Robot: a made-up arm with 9 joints. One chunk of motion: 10 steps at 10 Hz.
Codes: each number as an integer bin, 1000 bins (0 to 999) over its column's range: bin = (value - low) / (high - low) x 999, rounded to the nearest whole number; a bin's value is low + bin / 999 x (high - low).
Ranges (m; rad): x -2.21..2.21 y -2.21..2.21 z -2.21..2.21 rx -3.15..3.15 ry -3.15..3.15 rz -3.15..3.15
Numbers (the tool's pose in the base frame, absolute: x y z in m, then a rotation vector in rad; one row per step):
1: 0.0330 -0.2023 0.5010 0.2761 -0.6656 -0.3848
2: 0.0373 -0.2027 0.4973 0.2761 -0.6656 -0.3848
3: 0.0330 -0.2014 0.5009 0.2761 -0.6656 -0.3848
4: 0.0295 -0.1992 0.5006 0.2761 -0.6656 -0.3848
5: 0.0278 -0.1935 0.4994 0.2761 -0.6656 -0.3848
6: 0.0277 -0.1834 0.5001 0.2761 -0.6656 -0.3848
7: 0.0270 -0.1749 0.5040 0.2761 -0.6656 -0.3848
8: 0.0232 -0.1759 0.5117 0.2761 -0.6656 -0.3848
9: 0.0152 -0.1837 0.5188 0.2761 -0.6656 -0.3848
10: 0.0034 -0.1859 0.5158 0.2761 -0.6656 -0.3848
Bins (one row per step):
1: 507 454 613 543 394 438
2: 508 454 612 543 394 438
3: 507 454 613 543 394 438
4: 506 454 613 543 394 438
5: 506 456 612 543 394 438
6: 506 458 613 543 394 438
7: 506 460 613 543 394 438
8: 505 460 615 543 394 438
9: 503 458 617 543 394 438
10: 500 457 616 543 394 438

